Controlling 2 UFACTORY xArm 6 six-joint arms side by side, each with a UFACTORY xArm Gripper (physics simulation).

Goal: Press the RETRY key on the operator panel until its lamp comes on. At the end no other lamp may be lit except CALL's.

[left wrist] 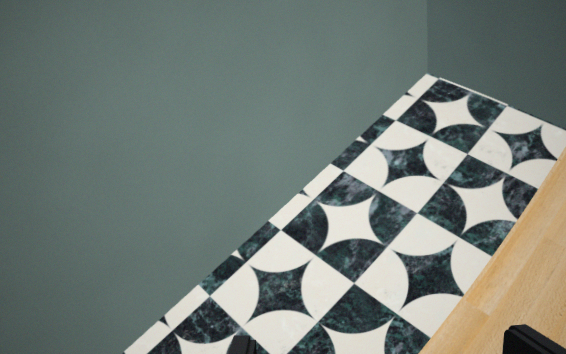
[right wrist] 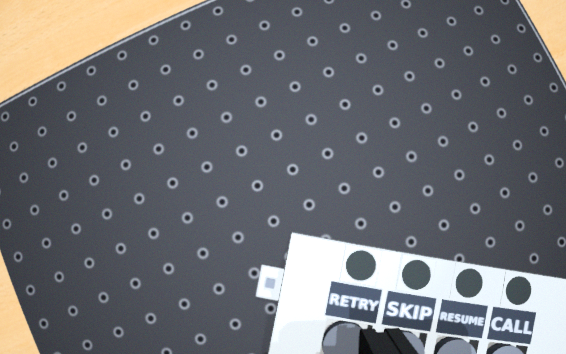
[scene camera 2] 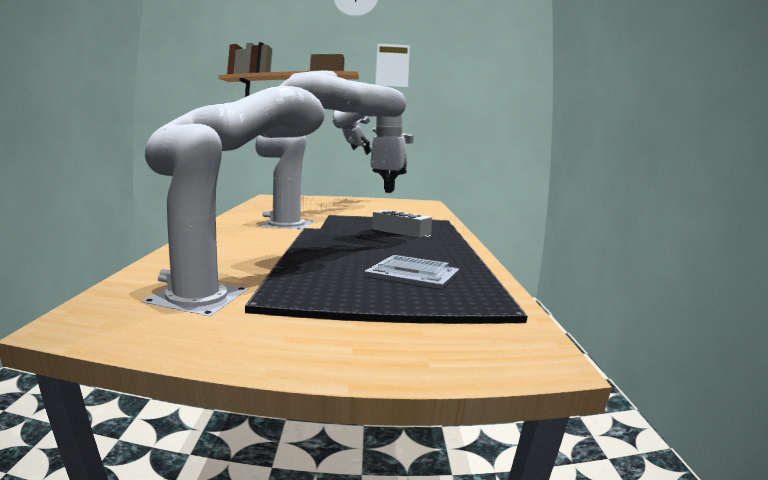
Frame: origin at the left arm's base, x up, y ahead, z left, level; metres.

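Seen in the pictures: left gripper, fingertip midpoint: (scene camera 2: 362, 150); right gripper, fingertip midpoint: (scene camera 2: 389, 192); left arm's base, link origin: (scene camera 2: 286, 223); right arm's base, link origin: (scene camera 2: 195, 295).
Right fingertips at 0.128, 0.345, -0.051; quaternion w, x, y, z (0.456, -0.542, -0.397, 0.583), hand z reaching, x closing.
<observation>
Offsets run from my right fingertips to a thing's top centre, as dx, dy, dz. "*": to the spot under its first point. Level surfaces: height alone.
The operator panel {-0.059, +0.043, -0.011} (scene camera 2: 400, 224) (right wrist: 304, 280) is a pale box on the black mat. In the right wrist view its RETRY lamp {-0.061, +0.013, +0.030} (right wrist: 360, 265), SKIP lamp {-0.061, +0.040, +0.017} (right wrist: 416, 274), RESUME lamp {-0.061, +0.067, +0.004} (right wrist: 469, 283) and CALL lamp {-0.061, +0.094, -0.009} (right wrist: 518, 290) are all dark. The RETRY key {-0.059, -0.005, -0.008} (right wrist: 339, 342) shows partly at the bottom edge, beside the black fingertips. My right gripper (scene camera 2: 389, 190) (right wrist: 382, 339) is shut and empty, pointing down above the panel; its fingertips overlap the RETRY and SKIP keys in view. My left gripper (scene camera 2: 363, 149) (left wrist: 380, 344) is open, high behind the right one in the scene view.
A clear-topped tray-like device {* -0.103, +0.045, -0.495} (scene camera 2: 373, 272) lies on the black perforated mat {dx -0.115} (scene camera 2: 317, 294), nearer the camera than the panel. A small pale tab {* -0.110, -0.038, +0.028} (right wrist: 269, 283) sticks out of the panel's side. The wooden table {dx -0.128} (scene camera 2: 283, 350) (left wrist: 535, 280) extends around the mat.
</observation>
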